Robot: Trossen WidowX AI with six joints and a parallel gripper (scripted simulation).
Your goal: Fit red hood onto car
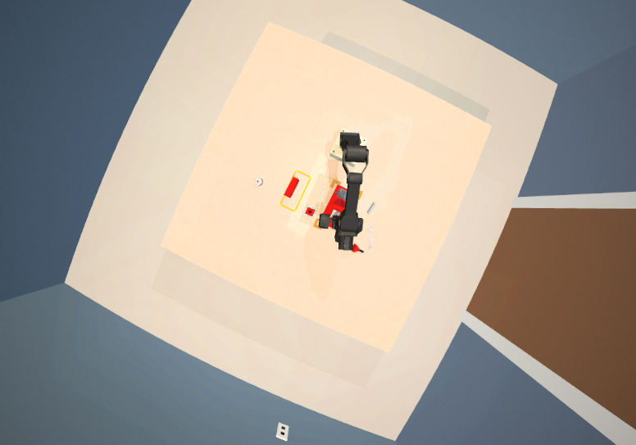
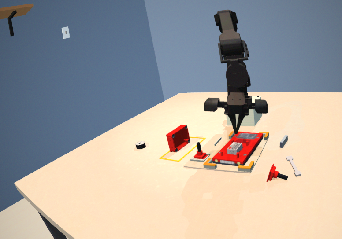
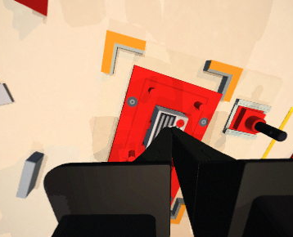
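Now: gripper tip 130 mm to the left of the black post, 60 mm above it and 10 mm past it. Also, from my gripper tip: grey engine block 70 mm below, 30 mm behind, 10 mm to the right; grey bar 150 mm to the left, 110 mm behind, 80 mm below; white wrench 190 mm to the left, 90 mm below, 40 mm ahead.
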